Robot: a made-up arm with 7 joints.
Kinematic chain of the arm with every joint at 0, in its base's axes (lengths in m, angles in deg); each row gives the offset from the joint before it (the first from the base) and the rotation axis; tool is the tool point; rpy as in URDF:
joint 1: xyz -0.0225 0.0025 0.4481 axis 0 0.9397 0.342
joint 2: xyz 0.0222 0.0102 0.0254 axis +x
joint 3: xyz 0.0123 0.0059 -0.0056 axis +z
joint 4: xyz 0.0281 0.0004 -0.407 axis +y
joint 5: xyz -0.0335 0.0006 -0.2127 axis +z
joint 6: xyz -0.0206 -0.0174 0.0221 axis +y
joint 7: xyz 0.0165 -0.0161 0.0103 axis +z
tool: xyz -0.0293 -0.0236 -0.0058 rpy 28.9 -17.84 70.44
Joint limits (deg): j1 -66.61..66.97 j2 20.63..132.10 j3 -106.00..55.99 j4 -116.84..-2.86 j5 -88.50..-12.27 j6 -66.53..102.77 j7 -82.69..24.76
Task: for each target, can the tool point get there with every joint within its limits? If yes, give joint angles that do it. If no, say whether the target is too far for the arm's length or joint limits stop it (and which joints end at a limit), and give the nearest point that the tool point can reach.
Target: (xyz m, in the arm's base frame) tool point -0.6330 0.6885 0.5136
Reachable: no: too far | nearest point -0.4198 0.4951 0.4572 | short by 0.293 m
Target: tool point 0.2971 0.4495 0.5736
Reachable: yes | joints -29.09 83.86 1.81 -93.26 -37.68 -24.03 -34.35
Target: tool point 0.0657 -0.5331 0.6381
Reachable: no: joint limits stop it (at a limit: joint 1, joint 2, joint 4, joint 5, joint 6) | nearest point 0.3651 -0.1581 0.4112 | short by 0.531 m
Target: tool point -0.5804 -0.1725 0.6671
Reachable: no: joint limits stop it (at a limit: joint 1, joint 3, joint 5, joint 6, joint 7) | nearest point -0.4386 -0.0550 0.3403 | short by 0.375 m
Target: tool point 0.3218 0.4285 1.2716
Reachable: no: too far | nearest point 0.1708 0.3547 0.9515 | short by 0.362 m
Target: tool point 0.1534 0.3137 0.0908
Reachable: yes | joints 0.83 60.00 -56.39 -101.10 -56.25 -30.07 -51.71
